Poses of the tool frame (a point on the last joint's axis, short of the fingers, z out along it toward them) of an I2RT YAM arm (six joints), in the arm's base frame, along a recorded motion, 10 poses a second.
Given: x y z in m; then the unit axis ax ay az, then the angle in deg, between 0 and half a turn.
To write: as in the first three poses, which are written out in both.
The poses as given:
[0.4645 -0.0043 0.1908 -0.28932 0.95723 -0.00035 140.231]
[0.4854 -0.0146 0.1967 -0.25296 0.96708 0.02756 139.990]
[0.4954 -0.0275 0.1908 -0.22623 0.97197 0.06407 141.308]
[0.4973 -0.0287 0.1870 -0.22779 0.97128 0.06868 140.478]
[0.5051 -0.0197 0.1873 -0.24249 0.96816 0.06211 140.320]
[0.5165 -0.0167 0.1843 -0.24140 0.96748 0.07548 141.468]
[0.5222 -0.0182 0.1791 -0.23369 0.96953 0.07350 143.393]
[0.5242 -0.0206 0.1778 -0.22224 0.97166 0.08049 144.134]
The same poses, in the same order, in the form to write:
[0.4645 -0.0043 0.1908 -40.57 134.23 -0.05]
[0.4854 -0.0146 0.1967 -35.41 135.38 3.86]
[0.4954 -0.0275 0.1908 -31.97 137.35 9.05]
[0.4973 -0.0287 0.1870 -32.00 136.44 9.65]
[0.5051 -0.0197 0.1873 -34.03 135.85 8.72]
[0.5165 -0.0167 0.1843 -34.15 136.87 10.68]
[0.5222 -0.0182 0.1791 -33.51 139.02 10.54]
[0.5242 -0.0206 0.1778 -32.03 140.05 11.60]

